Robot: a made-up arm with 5 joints.
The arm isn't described. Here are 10 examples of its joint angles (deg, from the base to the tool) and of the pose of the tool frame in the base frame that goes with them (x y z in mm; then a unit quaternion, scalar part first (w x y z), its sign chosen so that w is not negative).
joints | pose
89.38 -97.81 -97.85 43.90 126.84 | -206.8 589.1 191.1 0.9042 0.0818 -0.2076 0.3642
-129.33 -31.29 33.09 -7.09 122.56 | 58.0 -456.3 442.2 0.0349 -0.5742 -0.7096 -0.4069
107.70 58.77 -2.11 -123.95 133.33 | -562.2 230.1 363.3 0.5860 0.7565 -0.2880 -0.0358
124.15 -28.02 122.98 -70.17 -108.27 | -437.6 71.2 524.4 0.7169 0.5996 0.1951 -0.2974
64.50 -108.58 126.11 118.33 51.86 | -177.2 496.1 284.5 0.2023 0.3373 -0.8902 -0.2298
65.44 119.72 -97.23 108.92 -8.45 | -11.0 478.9 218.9 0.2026 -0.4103 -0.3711 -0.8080
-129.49 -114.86 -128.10 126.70 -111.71 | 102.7 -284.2 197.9 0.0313 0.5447 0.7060 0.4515
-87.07 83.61 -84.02 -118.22 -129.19 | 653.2 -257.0 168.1 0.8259 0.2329 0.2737 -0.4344
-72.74 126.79 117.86 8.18 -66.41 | 328.0 -66.5 -196.6 0.1295 0.0844 -0.9619 -0.2255
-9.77 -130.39 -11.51 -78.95 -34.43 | 596.1 -78.5 -228.0 0.2357 -0.9399 0.1135 -0.2194
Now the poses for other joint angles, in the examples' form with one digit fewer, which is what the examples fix.
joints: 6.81 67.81 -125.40 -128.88 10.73
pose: -26 543 -16 0.304 0.298 -0.896 0.125
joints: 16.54 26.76 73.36 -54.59 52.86
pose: 332 738 434 0.815 0.370 0.056 0.442
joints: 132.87 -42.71 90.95 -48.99 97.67
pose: -351 274 467 0.058 0.660 0.658 0.358
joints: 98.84 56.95 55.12 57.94 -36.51
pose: -565 320 -220 0.140 -0.667 -0.554 0.479
